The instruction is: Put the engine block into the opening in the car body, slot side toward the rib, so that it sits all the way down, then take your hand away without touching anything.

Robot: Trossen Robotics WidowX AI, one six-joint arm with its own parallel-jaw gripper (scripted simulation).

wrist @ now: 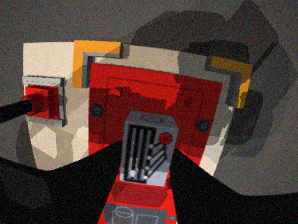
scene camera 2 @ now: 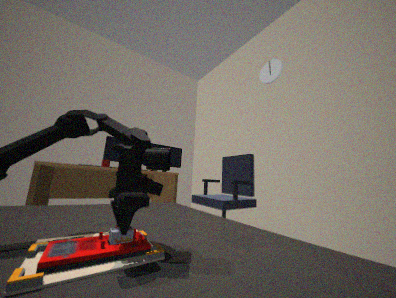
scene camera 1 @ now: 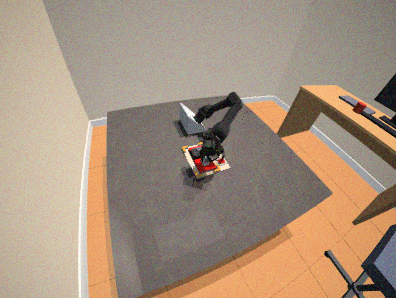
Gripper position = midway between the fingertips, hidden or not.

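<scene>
My gripper (scene camera 2: 122,232), also (wrist: 147,150). Red car body (scene camera 2: 60,255), also (wrist: 114,90).
</scene>
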